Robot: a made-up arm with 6 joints.
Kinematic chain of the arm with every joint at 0, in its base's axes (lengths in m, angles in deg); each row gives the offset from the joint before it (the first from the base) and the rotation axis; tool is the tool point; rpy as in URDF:
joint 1: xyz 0 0 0.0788 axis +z
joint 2: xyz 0 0 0 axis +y
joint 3: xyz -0.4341 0 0.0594 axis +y
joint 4: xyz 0.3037 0 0.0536 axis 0.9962 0 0.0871
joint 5: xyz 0 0 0 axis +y
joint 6: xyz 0.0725 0 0.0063 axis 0.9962 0 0.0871
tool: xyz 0 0 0 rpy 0 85 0
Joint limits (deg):
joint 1: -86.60..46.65
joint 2: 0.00..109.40
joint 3: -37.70..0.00
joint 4: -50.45..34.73
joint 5: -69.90..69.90
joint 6: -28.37..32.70
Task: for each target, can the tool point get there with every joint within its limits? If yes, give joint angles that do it. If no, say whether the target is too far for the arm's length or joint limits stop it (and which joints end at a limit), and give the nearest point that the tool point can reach.
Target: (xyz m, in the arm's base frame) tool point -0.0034 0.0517 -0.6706
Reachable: no: joint limits stop it (at a limit: joint 1, joint 2) | nearest point 0.0976 0.1081 0.0914 | short by 0.771 m
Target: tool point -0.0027 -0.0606 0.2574
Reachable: yes | joints -61.88 48.74 -15.45 -30.62 56.53 4.36
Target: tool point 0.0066 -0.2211 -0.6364
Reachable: no: joint limits stop it (at a limit: joint 1, joint 2) | nearest point 0.0117 -0.2071 0.0874 | short by 0.724 m
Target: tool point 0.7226 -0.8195 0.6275
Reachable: no: too far | nearest point 0.2580 -0.2926 0.2747 | short by 0.786 m
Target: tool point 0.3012 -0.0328 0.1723
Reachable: yes | joints -7.66 97.32 -25.00 -20.75 -17.22 8.16
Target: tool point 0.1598 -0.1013 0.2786
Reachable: yes | joints -35.43 72.28 -31.07 9.92 53.60 -6.46
